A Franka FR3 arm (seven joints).
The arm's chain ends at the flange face. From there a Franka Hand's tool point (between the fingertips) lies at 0.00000 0.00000 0.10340 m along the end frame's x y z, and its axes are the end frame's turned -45 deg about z.
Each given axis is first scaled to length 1.
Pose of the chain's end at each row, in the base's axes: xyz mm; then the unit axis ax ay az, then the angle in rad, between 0 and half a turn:
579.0 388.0 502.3 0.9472 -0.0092 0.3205 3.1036
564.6 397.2 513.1 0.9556 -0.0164 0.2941 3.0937
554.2 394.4 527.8 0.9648 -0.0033 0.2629 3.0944
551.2 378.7 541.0 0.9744 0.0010 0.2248 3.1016
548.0 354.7 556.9 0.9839 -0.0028 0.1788 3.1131
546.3 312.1 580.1 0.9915 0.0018 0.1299 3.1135
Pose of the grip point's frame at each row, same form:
641.7 383.7 420.2 0.8872 0.3574 0.2917 2.8603
622.6 391.5 427.7 0.8971 0.3537 0.2649 2.8715
606.6 389.5 438.8 0.8991 0.3688 0.2356 2.8962
596.5 374.7 448.1 0.9046 0.3758 0.2011 2.9322
584.4 351.7 460.2 0.9130 0.3751 0.1603 2.9783
572.9 309.3 480.2 0.9171 0.3818 0.1149 3.0161

